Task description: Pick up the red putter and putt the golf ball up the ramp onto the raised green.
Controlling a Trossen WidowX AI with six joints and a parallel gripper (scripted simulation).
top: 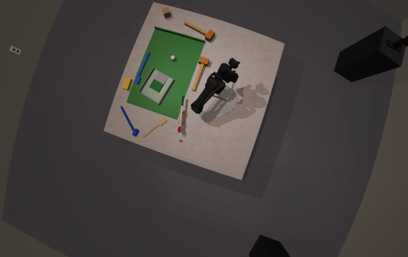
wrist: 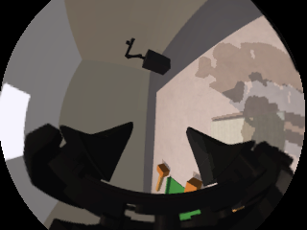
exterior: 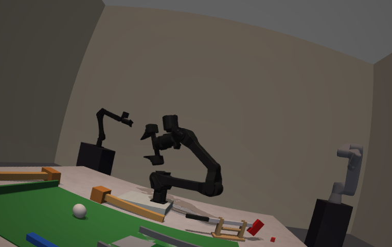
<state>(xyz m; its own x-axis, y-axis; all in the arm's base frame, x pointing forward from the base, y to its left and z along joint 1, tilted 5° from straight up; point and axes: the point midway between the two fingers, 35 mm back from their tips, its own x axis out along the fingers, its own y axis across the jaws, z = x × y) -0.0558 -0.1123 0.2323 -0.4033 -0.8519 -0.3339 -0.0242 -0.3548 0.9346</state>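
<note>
Right now the red putter is 47 cm to the left of my gripper tip, 23 cm ahead of it and 19 cm below it. The rest, counted from my gripper tip: white golf ball (53 cm ahead, 22 cm below, 6 cm to the left); then yellow block (81 cm ahead, 43 cm to the left, 23 cm below); then small wooden rack (48 cm to the left, 23 cm ahead, 21 cm below).
</note>
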